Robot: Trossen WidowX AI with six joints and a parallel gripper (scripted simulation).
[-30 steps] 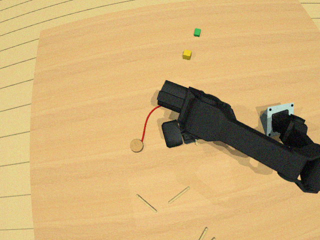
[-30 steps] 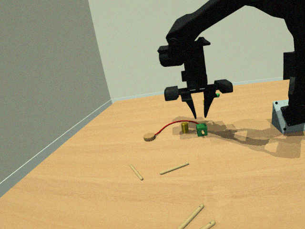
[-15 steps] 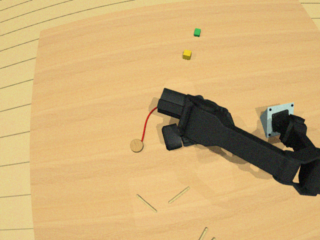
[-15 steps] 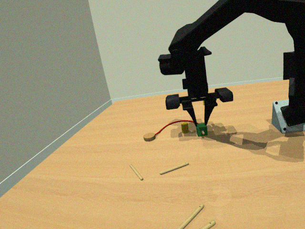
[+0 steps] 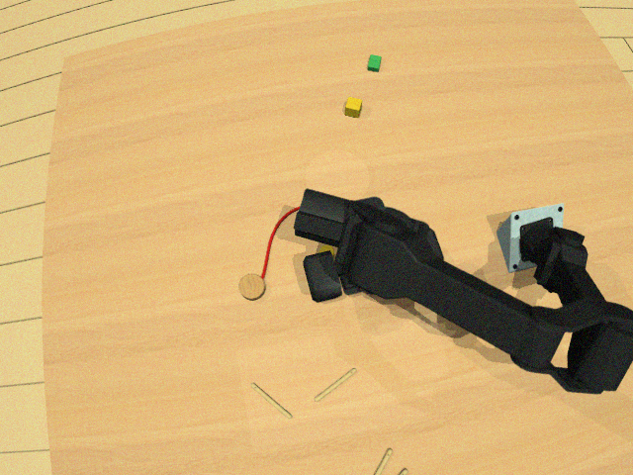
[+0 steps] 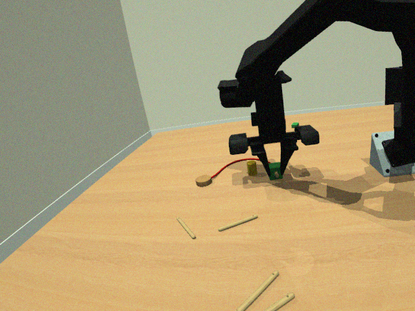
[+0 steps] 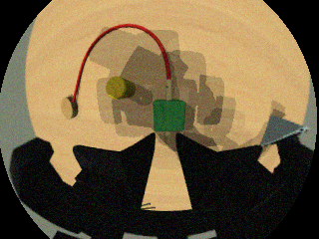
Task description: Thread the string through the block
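My gripper tip is now 3 cm to the left of the green block. Round my gripper tip: round wooden button: 17 cm ahead, 4 cm to the right, 1 cm below; yellow cylinder: 5 cm ahead, 6 cm to the right; thin stick: 4 cm to the right.
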